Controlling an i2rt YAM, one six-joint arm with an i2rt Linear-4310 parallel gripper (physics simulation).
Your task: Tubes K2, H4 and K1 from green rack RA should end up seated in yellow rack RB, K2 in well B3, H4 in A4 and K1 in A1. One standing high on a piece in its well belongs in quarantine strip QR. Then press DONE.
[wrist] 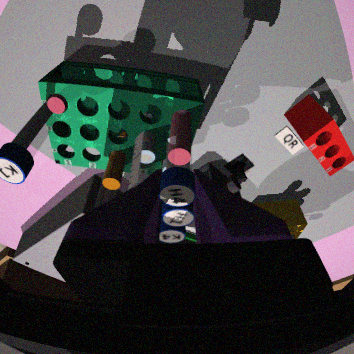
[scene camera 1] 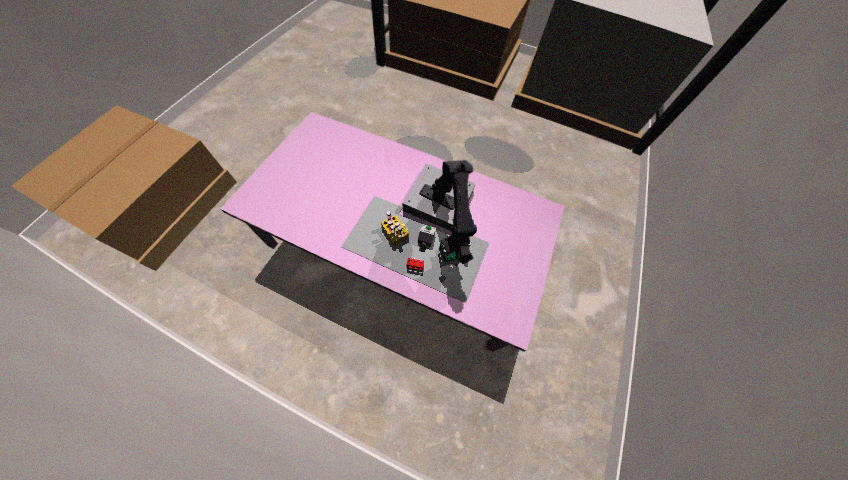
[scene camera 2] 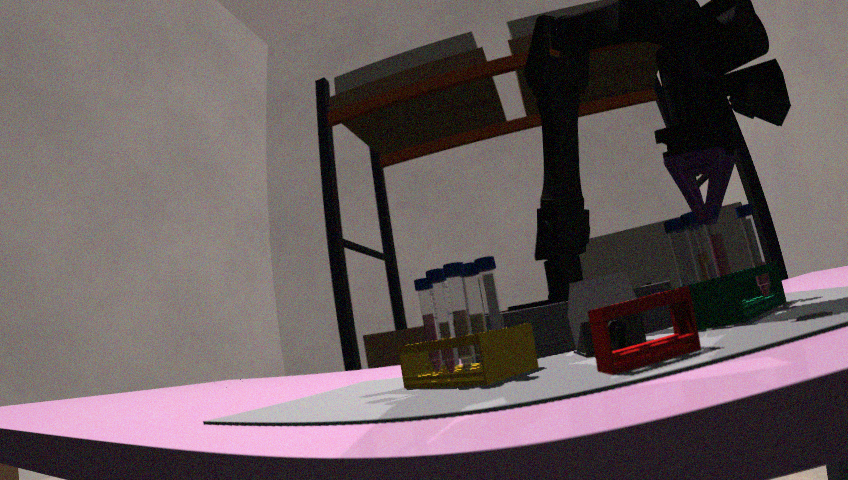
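Where they show: gripper, fingertip midpoint: (wrist: 177,177) (scene camera 1: 448,248) (scene camera 2: 707,224); arm's base, link origin: (scene camera 1: 438,197).
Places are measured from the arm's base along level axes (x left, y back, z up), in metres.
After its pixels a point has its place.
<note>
My gripper (scene camera 2: 706,214) {x 0.182, y -0.264, z 0.039 m} (wrist: 177,177) {x 0.182, y -0.264, z 0.039 m} is shut on the blue cap of tube H4 (wrist: 177,196) {x 0.184, y -0.265, z 0.057 m}, which stands upright at one end of green rack RA (scene camera 1: 449,256) (scene camera 2: 728,299) {x 0.177, y -0.285, z -0.043 m} (wrist: 75,117) {x 0.237, y -0.203, z -0.018 m}. Two more caps stand in line beyond H4 between my fingers; their labels are hard to read. Tube K1 (wrist: 12,165) {x 0.255, y -0.209, z 0.057 m} stands apart at the rack's opposite corner. I cannot make out K2. Yellow rack RB (scene camera 1: 402,239) {x -0.052, y -0.294, z -0.044 m} (scene camera 2: 511,353) {x -0.055, y -0.298, z -0.045 m} (wrist: 289,212) {x -0.065, y -0.317, z -0.042 m} holds several blue-capped tubes. Red strip QR (scene camera 1: 415,262) {x 0.063, y -0.368, z -0.054 m} (scene camera 2: 603,344) {x 0.035, y -0.402, z -0.045 m} (wrist: 306,117) {x 0.106, y -0.371, z -0.041 m} shows three open wells in the wrist view.
A grey box (scene camera 1: 425,239) {x 0.054, y -0.250, z -0.018 m} with a green button stands between the yellow and green racks. All stand on a grey mat (scene camera 1: 367,217) {x -0.286, y -0.261, z -0.068 m} (scene camera 2: 333,411) {x -0.195, y -0.414, z -0.068 m} on the pink table (scene camera 1: 297,160) {x -0.870, y -0.130, z -0.071 m}. The arm's base is behind the mat. Large shelving stands behind the table.
</note>
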